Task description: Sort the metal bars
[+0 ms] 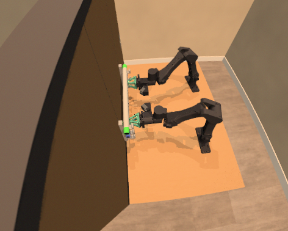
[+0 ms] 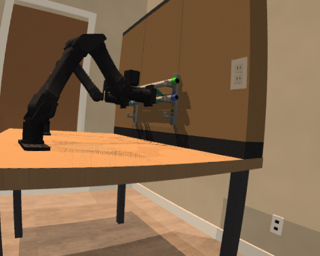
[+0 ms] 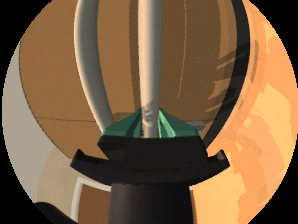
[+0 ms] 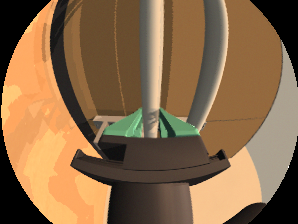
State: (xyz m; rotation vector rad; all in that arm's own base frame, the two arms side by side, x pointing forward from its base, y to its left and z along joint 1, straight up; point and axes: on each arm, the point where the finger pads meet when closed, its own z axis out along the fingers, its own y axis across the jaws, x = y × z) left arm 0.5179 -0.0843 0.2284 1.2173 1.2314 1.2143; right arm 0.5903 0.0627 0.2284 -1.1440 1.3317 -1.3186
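Right now the blue-ended bar is 140 mm to the right of my left hand and 20 mm ahead of it. Round my left hand: wall socket: 690 mm to the right, 120 mm ahead, 70 mm above; brown wall panel: 200 mm above, 140 mm to the right, 120 mm ahead; green-ended bar: 140 mm to the right, 80 mm above, 20 mm ahead.
The blue-ended bar lies 150 mm to the left of my right hand and 10 mm behind it. Round my right hand: wall socket (400 mm to the right, 80 mm ahead, 70 mm above); brown wall panel (200 mm above, 160 mm to the left, 90 mm ahead); green-ended bar (160 mm to the left, 80 mm above, 10 mm behind).
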